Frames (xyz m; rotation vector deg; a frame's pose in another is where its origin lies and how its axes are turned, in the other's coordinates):
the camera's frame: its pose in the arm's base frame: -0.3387 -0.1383 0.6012 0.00 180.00 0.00
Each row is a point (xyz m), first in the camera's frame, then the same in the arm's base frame.
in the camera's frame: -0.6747 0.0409 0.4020
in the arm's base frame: 0.3360 -0.0974 0.1992
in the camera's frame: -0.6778 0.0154 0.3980
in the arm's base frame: 0.3391 -0.1229 0.2032
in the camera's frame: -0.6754 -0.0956 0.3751
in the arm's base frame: 0.3367 -0.2339 0.2261
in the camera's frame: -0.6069 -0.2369 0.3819
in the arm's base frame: 0.2682 -0.3752 0.2193
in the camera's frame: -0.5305 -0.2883 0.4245
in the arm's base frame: 0.1918 -0.4266 0.1767
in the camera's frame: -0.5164 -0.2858 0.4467
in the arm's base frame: 0.1777 -0.4241 0.1545
